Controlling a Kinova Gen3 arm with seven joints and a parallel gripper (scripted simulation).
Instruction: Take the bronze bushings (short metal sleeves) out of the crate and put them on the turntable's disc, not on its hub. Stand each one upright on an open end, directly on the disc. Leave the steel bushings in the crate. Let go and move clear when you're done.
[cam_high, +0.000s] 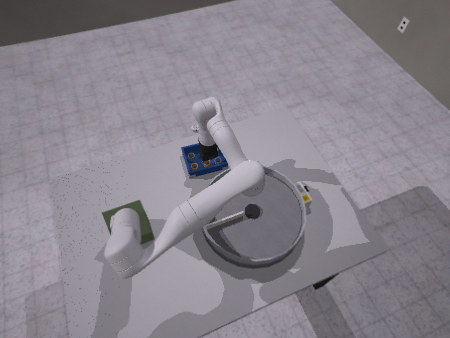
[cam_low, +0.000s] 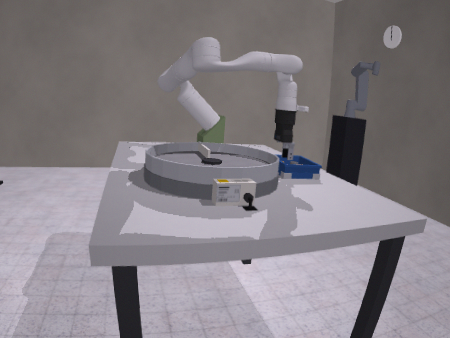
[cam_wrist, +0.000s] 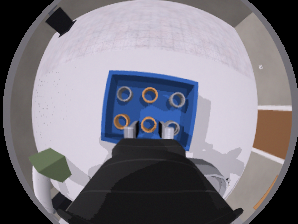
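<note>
My gripper is now 50 mm above the crate and 30 mm to the right of it. Also, from my hand: turntable 310 mm to the right, 110 mm ahead, 20 mm below; then turntable disc 310 mm to the right, 90 mm ahead, 20 mm below.
</note>
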